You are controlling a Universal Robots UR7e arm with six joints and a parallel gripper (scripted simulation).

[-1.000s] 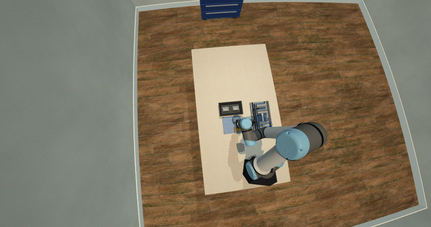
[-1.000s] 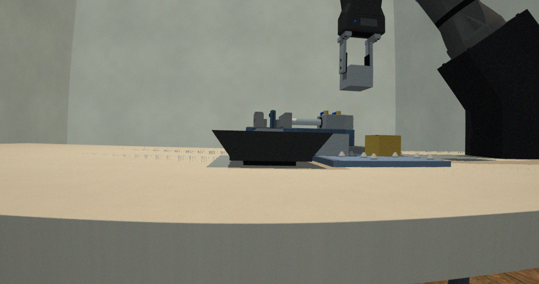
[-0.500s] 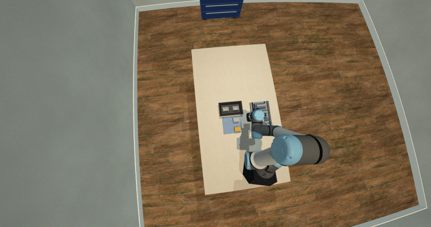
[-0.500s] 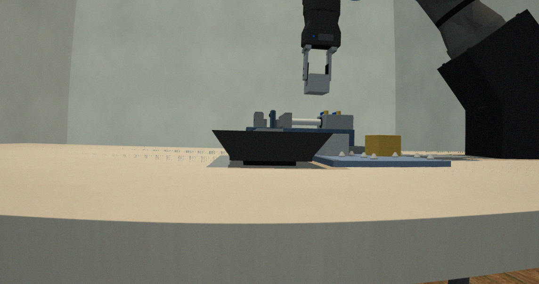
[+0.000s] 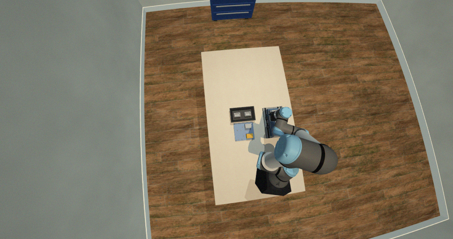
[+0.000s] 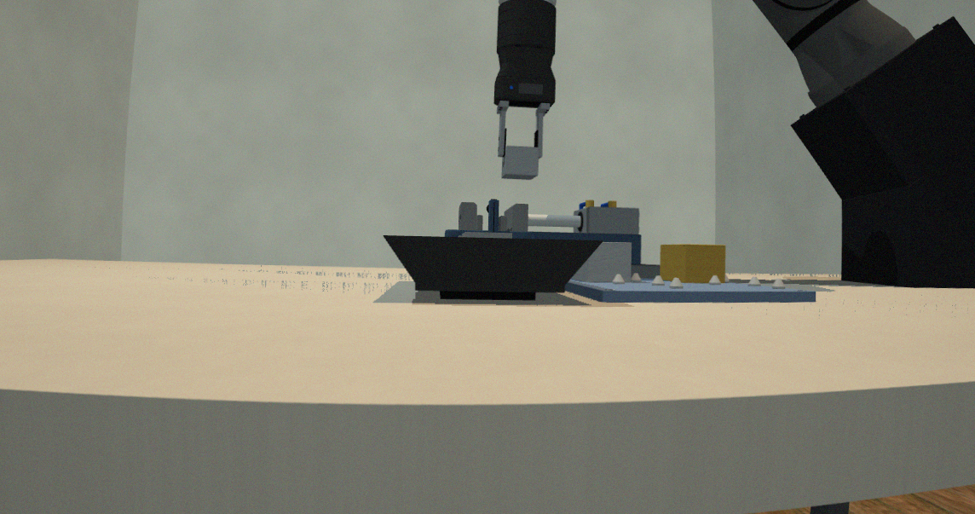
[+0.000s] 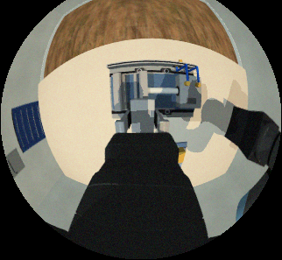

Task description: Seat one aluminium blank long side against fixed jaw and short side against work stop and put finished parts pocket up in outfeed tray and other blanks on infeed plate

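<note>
My hand is 140 mm above the vise, 40 mm to the left of it and 40 mm past it. Round my hand: hose end block (140 mm behind, 100 mm below, 30 mm to the right); brass blank (220 mm to the left, 150 mm below, 110 mm behind).
</note>
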